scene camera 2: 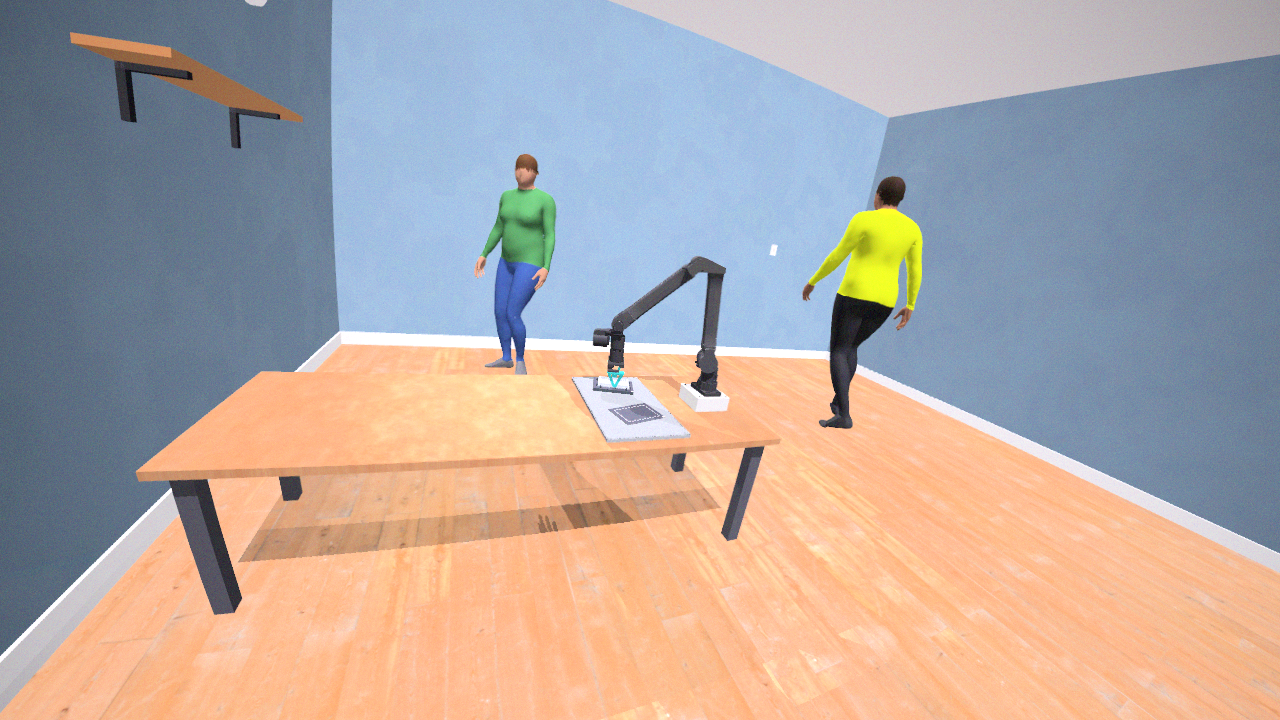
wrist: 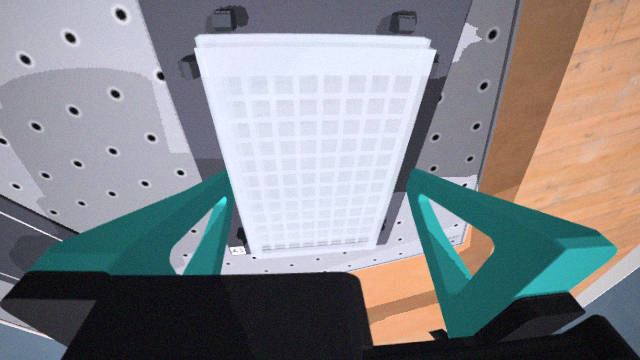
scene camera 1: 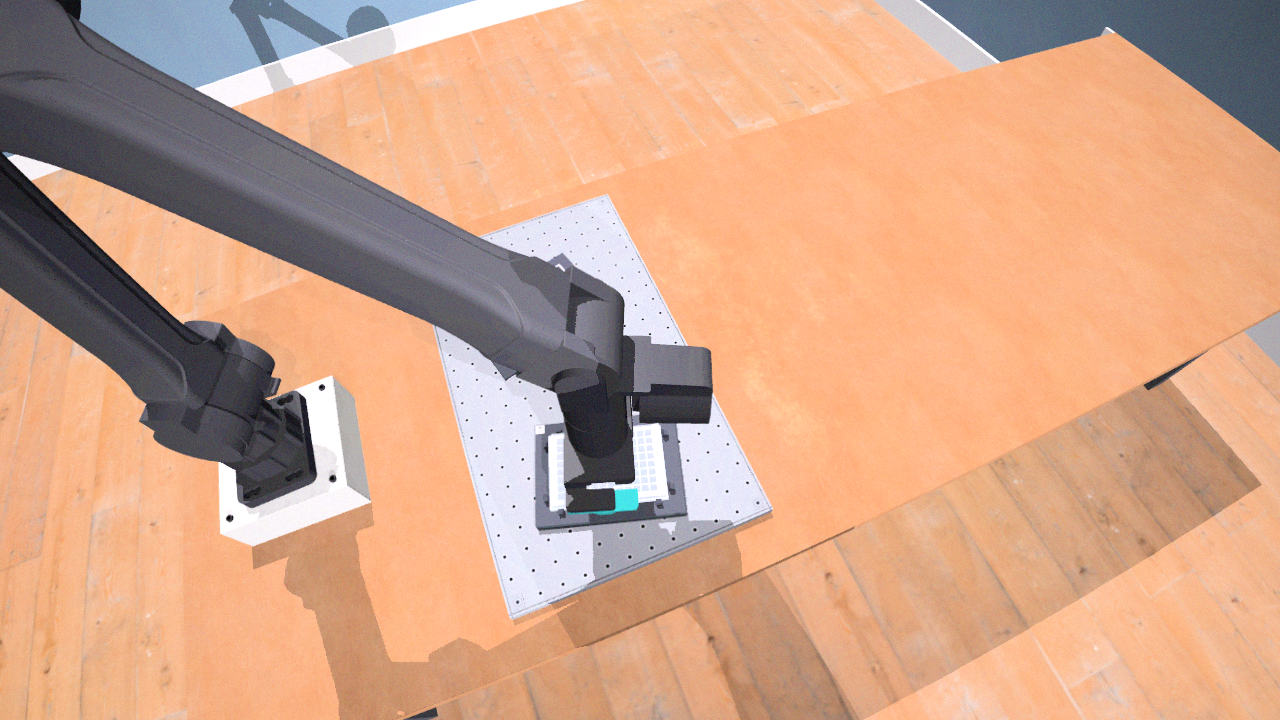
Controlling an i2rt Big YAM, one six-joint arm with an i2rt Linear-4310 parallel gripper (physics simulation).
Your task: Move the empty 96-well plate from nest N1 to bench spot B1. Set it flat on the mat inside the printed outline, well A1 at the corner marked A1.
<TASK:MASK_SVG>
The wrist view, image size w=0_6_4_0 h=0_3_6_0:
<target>my gripper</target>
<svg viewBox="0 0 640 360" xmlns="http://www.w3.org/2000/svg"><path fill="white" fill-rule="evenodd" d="M640 360L635 351L608 320L601 315L592 315L563 333L551 335L586 313L569 291L616 255L618 248L595 229L466 188L415 168L411 170L406 185L406 192L448 333L448 339L374 345L361 281L356 275L348 272L220 275L235 199L227 169L185 191L51 245L0 301L0 307L4 311L68 347L61 360ZM213 208L197 249L183 274L177 275L170 264L170 253L173 246ZM429 199L492 239L494 251L473 277L442 230Z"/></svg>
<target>white well plate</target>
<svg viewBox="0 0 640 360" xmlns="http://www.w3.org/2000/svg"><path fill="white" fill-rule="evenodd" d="M196 36L197 47L194 50L251 255L258 259L374 249L436 53L435 49L429 47L431 40L418 36L321 33L199 34Z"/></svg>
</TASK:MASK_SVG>
